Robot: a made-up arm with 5 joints. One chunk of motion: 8 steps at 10 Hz.
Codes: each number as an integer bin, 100 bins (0 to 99) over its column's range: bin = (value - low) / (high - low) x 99, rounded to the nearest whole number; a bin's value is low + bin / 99 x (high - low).
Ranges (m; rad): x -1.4..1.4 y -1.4..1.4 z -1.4..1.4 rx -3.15..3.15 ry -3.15..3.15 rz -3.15..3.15
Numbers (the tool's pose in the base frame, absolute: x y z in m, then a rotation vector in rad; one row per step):
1: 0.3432 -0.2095 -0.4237 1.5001 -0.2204 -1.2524
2: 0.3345 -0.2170 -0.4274 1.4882 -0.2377 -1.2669
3: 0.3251 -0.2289 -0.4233 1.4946 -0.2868 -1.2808
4: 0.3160 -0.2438 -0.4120 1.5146 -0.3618 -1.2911
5: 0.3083 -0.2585 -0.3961 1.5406 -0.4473 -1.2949
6: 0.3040 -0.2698 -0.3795 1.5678 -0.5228 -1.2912
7: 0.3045 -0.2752 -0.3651 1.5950 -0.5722 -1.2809
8: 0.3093 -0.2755 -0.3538 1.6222 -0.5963 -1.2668
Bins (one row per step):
1: 62 42 35 73 46 30
2: 61 42 34 73 46 30
3: 61 41 35 73 45 29
4: 61 41 35 73 44 29
5: 60 40 35 74 42 29
6: 60 40 36 74 41 29
7: 60 40 37 75 41 29
8: 60 40 37 75 40 30

